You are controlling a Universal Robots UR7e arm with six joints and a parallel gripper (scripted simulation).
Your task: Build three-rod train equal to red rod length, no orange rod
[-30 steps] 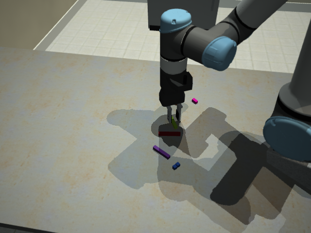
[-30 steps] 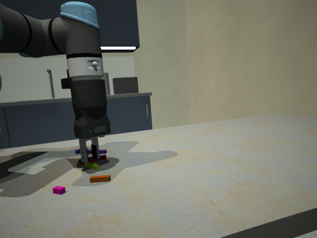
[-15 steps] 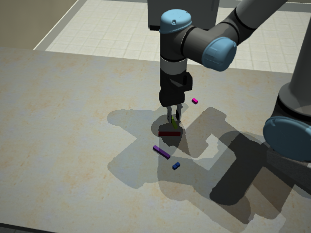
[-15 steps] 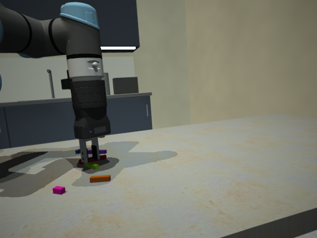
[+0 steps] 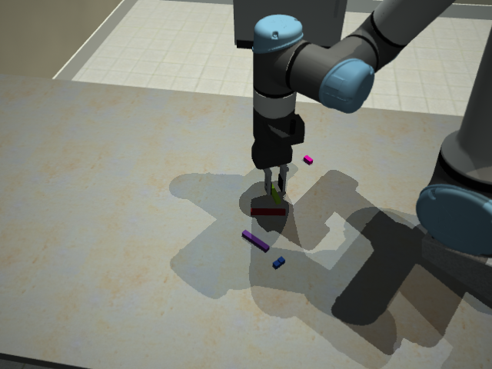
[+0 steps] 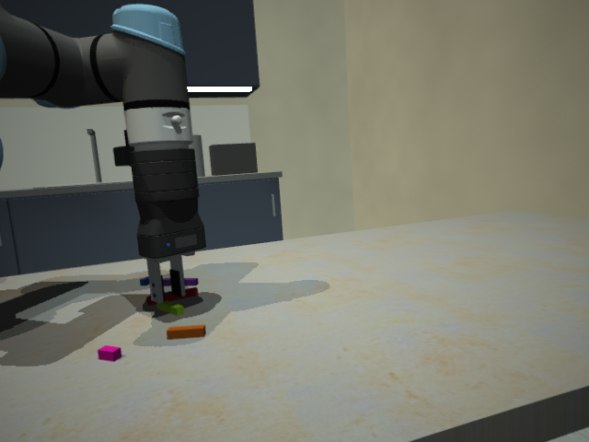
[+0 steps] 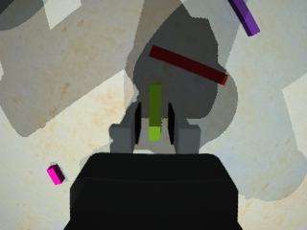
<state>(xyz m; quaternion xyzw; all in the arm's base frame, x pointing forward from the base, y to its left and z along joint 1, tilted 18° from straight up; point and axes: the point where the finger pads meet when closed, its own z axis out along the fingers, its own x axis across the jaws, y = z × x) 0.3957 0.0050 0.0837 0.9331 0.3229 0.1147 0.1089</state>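
Now: the lime rod 30 mm below my hand. Round my hand: red rod 50 mm to the left, 30 mm below; purple rod 130 mm to the left, 30 mm below; orange rod 100 mm to the right, 30 mm below, 30 mm ahead.
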